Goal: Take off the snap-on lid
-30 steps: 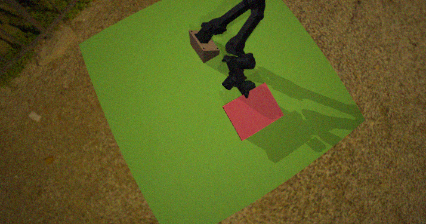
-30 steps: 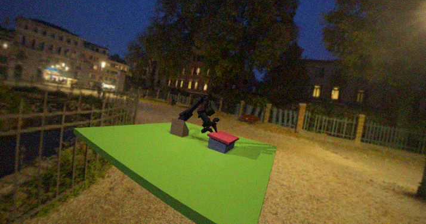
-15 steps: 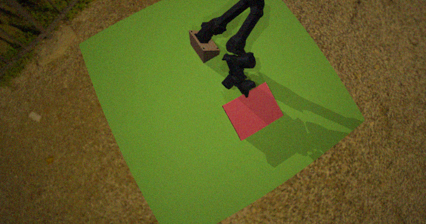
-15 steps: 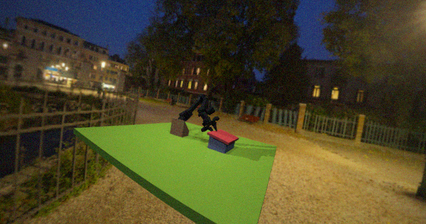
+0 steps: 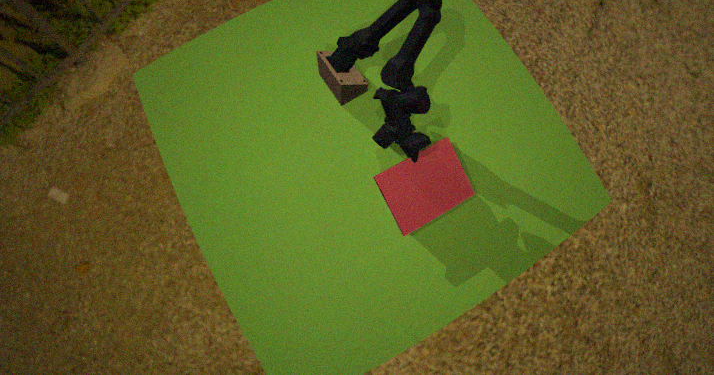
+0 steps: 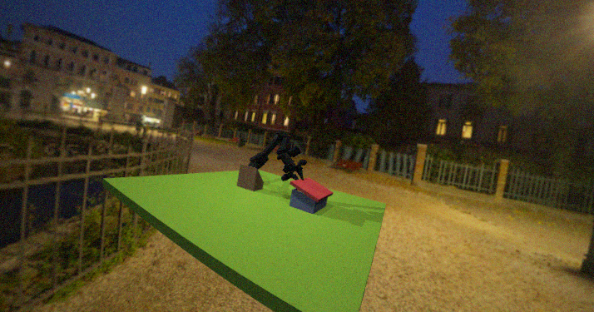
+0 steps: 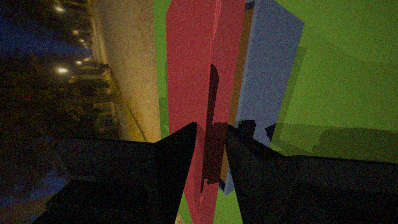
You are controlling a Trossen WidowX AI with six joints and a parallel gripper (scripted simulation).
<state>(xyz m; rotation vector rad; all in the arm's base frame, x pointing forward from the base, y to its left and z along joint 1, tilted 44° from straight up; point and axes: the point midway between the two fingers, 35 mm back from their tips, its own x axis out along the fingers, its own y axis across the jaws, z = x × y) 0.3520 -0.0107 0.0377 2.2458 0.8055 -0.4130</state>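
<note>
Now: gripper tip 8 cm short of the red lid and 2 cm above it. The rest, counted from my gripper tip: storage box: 7 cm ahead, 8 cm below.
</note>
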